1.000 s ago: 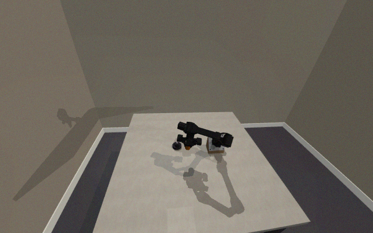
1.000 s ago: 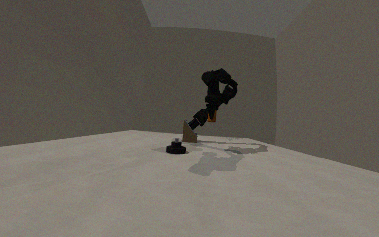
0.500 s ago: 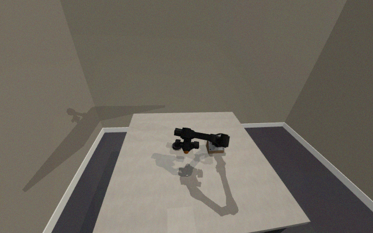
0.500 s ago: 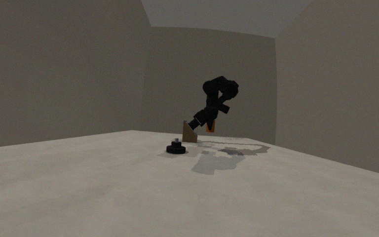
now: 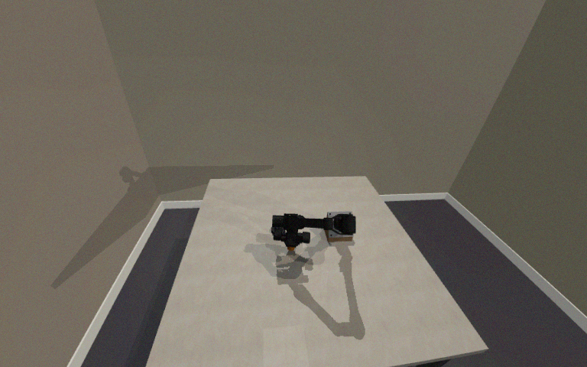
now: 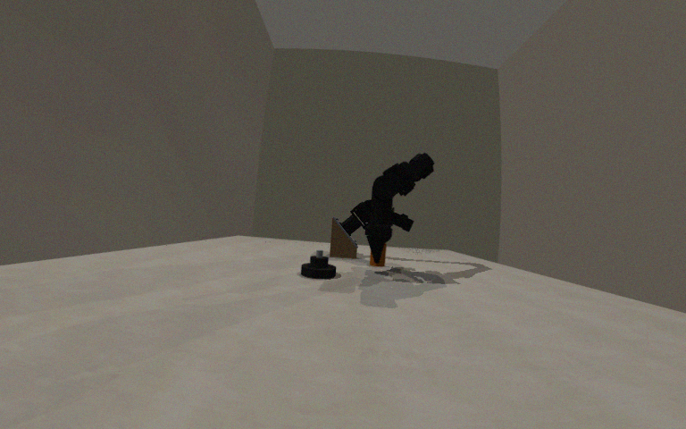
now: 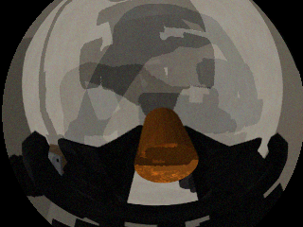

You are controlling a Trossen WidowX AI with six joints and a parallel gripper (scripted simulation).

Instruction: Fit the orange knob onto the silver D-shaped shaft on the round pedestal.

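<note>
Now: gripper tip 70 mm short of the black round pedestal and 140 mm to the left of it. The rest, counted from my gripper tip: orange knob (30 mm above).
</note>
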